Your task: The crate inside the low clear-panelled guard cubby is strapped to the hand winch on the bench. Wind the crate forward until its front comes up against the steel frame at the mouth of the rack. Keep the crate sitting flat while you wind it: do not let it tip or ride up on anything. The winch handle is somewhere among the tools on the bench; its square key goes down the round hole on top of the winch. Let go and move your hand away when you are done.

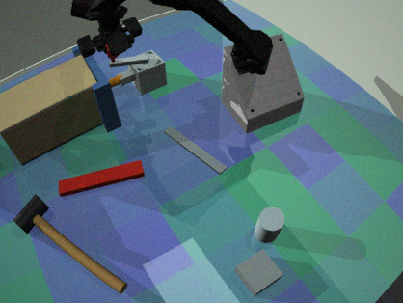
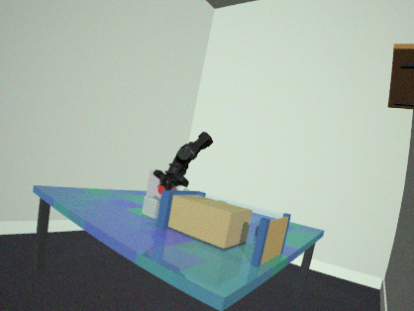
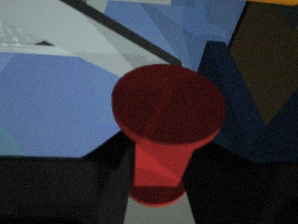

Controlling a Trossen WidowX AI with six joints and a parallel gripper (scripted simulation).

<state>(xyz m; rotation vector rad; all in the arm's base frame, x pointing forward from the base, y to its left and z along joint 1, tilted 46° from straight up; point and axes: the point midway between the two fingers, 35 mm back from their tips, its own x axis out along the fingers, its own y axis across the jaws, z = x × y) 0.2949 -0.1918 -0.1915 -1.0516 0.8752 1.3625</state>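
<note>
Right now my gripper tip is 4 cm past the crank handle, 3 cm to the right of it and 3 cm above it. From my gripper tip the other things lie so: red knob: 2 cm to the left; then red bar: 15 cm ahead, 35 cm to the left, 13 cm below; then grey winch: 11 cm behind, 4 cm to the left, 10 cm below.
</note>
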